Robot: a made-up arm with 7 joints.
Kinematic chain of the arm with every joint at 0, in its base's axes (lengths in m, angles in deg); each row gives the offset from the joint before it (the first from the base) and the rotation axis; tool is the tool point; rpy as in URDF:
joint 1: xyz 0 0 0.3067 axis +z
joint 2: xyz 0 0 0 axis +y
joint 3: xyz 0 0 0.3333 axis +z
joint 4: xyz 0.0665 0 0 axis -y
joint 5: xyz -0.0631 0 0.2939 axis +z
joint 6: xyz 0 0 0 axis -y
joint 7: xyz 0.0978 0 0 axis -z
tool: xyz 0 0 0 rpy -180 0 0
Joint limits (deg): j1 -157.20..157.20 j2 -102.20..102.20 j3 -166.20..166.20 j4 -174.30..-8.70 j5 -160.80..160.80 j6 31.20..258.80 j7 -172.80..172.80
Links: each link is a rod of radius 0.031 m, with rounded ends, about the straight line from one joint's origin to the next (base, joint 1, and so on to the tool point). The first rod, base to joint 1, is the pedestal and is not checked.
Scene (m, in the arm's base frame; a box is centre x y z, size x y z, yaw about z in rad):
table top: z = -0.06
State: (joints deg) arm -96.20 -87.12 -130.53 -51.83 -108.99 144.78 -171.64
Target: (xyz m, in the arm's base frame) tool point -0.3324 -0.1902 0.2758
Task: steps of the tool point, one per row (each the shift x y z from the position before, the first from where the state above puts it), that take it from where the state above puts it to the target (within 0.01 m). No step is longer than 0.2 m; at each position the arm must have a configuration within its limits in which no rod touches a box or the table.
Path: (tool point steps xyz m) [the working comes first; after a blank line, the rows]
Joints at the target: -38.30 -85.16 -108.34 -127.18 -122.58 149.63 -171.64
Straight joint move there: clear.

1: -0.1429 -0.1122 -0.0100
2: -0.0975 -0.1478 0.0028
3: -0.0423 -0.1639 0.0141
4: 0.0145 -0.1581 0.0229
5: 0.0638 -0.1320 0.0287
6: 0.0986 -0.0900 0.0312

